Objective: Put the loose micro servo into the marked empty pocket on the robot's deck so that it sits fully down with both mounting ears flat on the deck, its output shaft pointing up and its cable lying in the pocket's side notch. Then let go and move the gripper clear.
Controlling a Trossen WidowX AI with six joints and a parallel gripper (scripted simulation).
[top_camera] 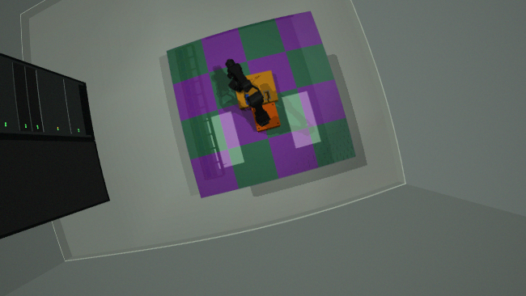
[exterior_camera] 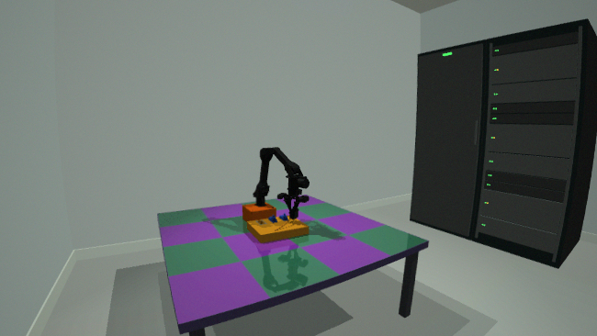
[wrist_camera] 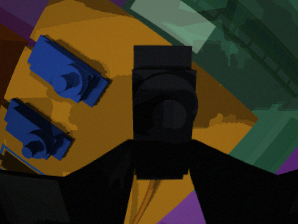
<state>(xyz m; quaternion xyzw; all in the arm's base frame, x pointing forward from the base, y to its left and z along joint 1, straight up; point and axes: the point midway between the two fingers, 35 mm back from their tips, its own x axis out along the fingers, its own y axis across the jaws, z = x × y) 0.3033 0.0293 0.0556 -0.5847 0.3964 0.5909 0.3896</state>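
Now: gripper tip 100 mm above the deck, 90 mm to the left of it and 10 mm past it.
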